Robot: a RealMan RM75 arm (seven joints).
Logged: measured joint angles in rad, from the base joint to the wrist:
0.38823 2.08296 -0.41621 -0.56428 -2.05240 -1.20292 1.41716
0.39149 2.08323 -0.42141 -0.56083 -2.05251 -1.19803 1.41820
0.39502 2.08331 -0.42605 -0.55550 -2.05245 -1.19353 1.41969
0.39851 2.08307 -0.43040 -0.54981 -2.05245 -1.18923 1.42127
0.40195 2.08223 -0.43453 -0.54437 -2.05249 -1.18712 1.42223
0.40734 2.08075 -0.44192 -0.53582 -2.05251 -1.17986 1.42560
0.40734 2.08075 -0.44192 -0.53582 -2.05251 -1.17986 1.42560
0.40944 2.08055 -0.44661 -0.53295 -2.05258 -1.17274 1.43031
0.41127 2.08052 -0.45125 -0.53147 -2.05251 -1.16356 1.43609
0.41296 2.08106 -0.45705 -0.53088 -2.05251 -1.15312 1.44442
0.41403 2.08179 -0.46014 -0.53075 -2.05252 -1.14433 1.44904
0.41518 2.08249 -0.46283 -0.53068 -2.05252 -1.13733 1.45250
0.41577 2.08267 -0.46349 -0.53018 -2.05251 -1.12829 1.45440
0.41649 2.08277 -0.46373 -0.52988 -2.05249 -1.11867 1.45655
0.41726 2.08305 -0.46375 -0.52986 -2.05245 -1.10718 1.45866
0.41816 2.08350 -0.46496 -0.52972 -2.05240 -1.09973 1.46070
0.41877 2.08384 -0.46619 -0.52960 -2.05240 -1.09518 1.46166
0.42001 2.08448 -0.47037 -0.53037 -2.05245 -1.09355 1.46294
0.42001 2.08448 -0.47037 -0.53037 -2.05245 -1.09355 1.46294
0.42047 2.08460 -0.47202 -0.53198 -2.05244 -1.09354 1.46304
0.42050 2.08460 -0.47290 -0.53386 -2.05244 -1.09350 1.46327
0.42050 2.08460 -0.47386 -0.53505 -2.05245 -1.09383 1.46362
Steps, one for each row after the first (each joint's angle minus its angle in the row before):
0.00326 0.00027 -0.00520 0.00345 -0.00011 0.00489 0.00104
0.00353 0.00008 -0.00464 0.00533 0.00006 0.00450 0.00149
0.00349 -0.00024 -0.00435 0.00569 0.00000 0.00430 0.00158
0.00344 -0.00084 -0.00413 0.00544 -0.00004 0.00211 0.00096
0.00539 -0.00148 -0.00739 0.00855 -0.00002 0.00726 0.00337
0.00000 0.00000 0.00000 0.00000 0.00000 0.00000 0.00000
0.00210 -0.00020 -0.00469 0.00287 -0.00007 0.00712 0.00471
0.00183 -0.00003 -0.00464 0.00148 0.00007 0.00918 0.00578
0.00169 0.00054 -0.00580 0.00059 0.00000 0.01044 0.00833
0.00107 0.00073 -0.00309 0.00013 -0.00001 0.00879 0.00462
0.00115 0.00070 -0.00269 0.00007 0.00000 0.00700 0.00346
0.00059 0.00018 -0.00066 0.00050 0.00001 0.00904 0.00190
0.00072 0.00010 -0.00024 0.00030 0.00002 0.00962 0.00215
0.00077 0.00028 -0.00002 0.00002 0.00004 0.01149 0.00211
0.00090 0.00045 -0.00121 0.00014 0.00005 0.00745 0.00204
0.00061 0.00034 -0.00123 0.00012 0.00000 0.00455 0.00096
0.00124 0.00064 -0.00418 -0.00077 -0.00005 0.00163 0.00128
0.00000 0.00000 0.00000 0.00000 0.00000 0.00000 0.00000
0.00046 0.00012 -0.00165 -0.00161 0.00001 0.00001 0.00010
0.00003 0.00000 -0.00088 -0.00188 0.00000 0.00004 0.00023
0.00000 0.00000 -0.00096 -0.00119 -0.00001 -0.00033 0.00035

